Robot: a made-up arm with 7 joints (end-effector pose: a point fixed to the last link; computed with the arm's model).
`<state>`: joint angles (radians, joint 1 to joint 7).
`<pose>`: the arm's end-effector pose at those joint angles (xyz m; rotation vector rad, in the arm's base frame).
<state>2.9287 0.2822 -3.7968 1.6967 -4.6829 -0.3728 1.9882</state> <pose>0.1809 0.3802 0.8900 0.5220 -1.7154 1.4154</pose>
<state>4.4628 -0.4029 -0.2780 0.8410 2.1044 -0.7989 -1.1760</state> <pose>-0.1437 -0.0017 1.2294 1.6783 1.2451 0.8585</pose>
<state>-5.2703 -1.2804 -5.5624 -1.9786 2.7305 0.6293 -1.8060</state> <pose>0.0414 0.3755 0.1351 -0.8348 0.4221 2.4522</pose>
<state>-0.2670 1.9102 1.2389 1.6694 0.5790 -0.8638 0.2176</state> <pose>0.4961 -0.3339 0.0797 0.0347 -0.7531 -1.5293</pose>
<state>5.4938 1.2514 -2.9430 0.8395 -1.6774 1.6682 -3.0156</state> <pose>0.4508 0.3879 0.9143 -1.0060 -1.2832 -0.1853</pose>
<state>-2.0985 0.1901 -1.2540 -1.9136 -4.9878 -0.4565 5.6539</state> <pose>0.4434 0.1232 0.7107 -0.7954 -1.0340 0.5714</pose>
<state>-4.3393 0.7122 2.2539 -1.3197 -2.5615 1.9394 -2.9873</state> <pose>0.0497 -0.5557 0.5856 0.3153 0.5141 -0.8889</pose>
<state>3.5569 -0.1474 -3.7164 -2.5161 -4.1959 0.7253 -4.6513</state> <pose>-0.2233 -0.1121 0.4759 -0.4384 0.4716 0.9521</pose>
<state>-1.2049 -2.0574 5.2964 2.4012 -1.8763 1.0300 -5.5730</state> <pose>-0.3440 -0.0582 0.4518 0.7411 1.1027 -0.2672</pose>
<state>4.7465 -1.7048 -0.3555 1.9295 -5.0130 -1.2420 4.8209</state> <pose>-0.2214 -0.3690 0.7247 1.0235 1.4069 1.1406</pose>
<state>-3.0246 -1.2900 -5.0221 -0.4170 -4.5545 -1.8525 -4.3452</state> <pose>0.7326 -0.2281 0.6700 -0.8809 2.5343 -0.2190</pose>
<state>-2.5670 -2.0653 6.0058 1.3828 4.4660 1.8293 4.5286</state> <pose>0.4425 -0.4859 0.4322 -0.7954 0.5612 -0.1382</pose>
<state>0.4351 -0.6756 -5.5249 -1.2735 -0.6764 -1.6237 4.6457</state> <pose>-0.4407 0.4242 0.5698 -0.3042 0.1563 0.3120</pose>
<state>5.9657 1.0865 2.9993 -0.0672 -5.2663 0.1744 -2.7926</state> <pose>0.8085 0.2917 0.8396 2.0224 -0.8739 -0.7990</pose>
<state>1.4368 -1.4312 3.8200 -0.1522 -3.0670 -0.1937 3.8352</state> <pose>-0.1583 0.9283 0.5977 1.6766 0.1910 -0.0249</pose>
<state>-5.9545 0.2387 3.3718 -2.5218 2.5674 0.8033 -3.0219</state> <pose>0.2162 -0.0780 0.3825 0.3958 0.2866 -0.9133</pose>
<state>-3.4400 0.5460 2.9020 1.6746 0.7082 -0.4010 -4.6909</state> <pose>0.1382 0.1902 1.0324 1.4855 -1.6843 0.2359</pose>
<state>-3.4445 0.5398 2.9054 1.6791 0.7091 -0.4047 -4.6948</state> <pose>0.1426 0.1910 1.0296 1.4886 -1.6723 0.2320</pose>
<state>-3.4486 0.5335 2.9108 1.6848 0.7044 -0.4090 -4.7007</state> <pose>0.1477 0.1908 1.0265 1.4968 -1.6572 0.2205</pose>
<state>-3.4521 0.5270 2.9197 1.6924 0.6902 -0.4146 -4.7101</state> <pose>0.1543 0.1889 1.0230 1.5136 -1.6368 0.1961</pose>
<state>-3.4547 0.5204 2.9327 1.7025 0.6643 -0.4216 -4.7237</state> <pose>0.1625 0.1849 1.0190 1.5406 -1.6102 0.1556</pose>
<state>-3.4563 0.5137 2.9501 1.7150 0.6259 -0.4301 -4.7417</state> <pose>0.1724 0.1785 1.0144 1.5781 -1.5773 0.0976</pose>
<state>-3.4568 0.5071 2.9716 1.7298 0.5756 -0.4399 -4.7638</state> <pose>0.1836 0.1696 1.0092 1.6249 -1.5390 0.0227</pose>
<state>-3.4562 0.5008 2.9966 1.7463 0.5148 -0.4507 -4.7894</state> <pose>0.1957 0.1584 1.0035 1.6797 -1.4966 -0.0672</pose>
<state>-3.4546 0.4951 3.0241 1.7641 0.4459 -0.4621 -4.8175</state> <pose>0.2080 0.1451 0.9972 1.7399 -1.4518 -0.1689</pose>
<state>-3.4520 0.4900 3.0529 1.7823 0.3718 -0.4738 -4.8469</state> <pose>0.2201 0.1302 0.9907 1.8031 -1.4065 -0.2780</pose>
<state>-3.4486 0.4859 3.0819 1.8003 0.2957 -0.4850 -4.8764</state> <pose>0.2311 0.1142 0.9839 1.8666 -1.3626 -0.3901</pose>
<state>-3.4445 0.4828 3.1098 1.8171 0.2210 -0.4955 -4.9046</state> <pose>0.2407 0.0980 0.9773 1.9280 -1.3220 -0.4995</pose>
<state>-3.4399 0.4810 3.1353 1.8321 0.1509 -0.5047 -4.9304</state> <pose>0.2485 0.0823 0.9712 1.9853 -1.2859 -0.6013</pose>
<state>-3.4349 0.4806 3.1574 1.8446 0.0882 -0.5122 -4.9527</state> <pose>0.2542 0.0679 0.9660 2.0364 -1.2558 -0.6912</pose>
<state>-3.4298 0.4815 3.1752 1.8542 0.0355 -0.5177 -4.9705</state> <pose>0.2579 0.0556 0.9620 2.0795 -1.2324 -0.7651</pose>
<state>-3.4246 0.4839 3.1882 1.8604 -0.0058 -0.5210 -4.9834</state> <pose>0.2594 0.0457 0.9598 2.1138 -1.2165 -0.8209</pose>
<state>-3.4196 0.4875 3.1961 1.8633 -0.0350 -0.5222 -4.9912</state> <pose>0.2592 0.0386 0.9592 2.1387 -1.2077 -0.8574</pose>
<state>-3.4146 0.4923 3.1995 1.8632 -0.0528 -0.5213 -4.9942</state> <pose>0.2575 0.0340 0.9602 2.1544 -1.2061 -0.8764</pose>
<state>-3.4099 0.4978 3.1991 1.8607 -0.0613 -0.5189 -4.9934</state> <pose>0.2546 0.0317 0.9626 2.1627 -1.2098 -0.8809</pose>
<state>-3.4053 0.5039 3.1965 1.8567 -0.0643 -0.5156 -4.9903</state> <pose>0.2509 0.0306 0.9658 2.1666 -1.2171 -0.8767</pose>
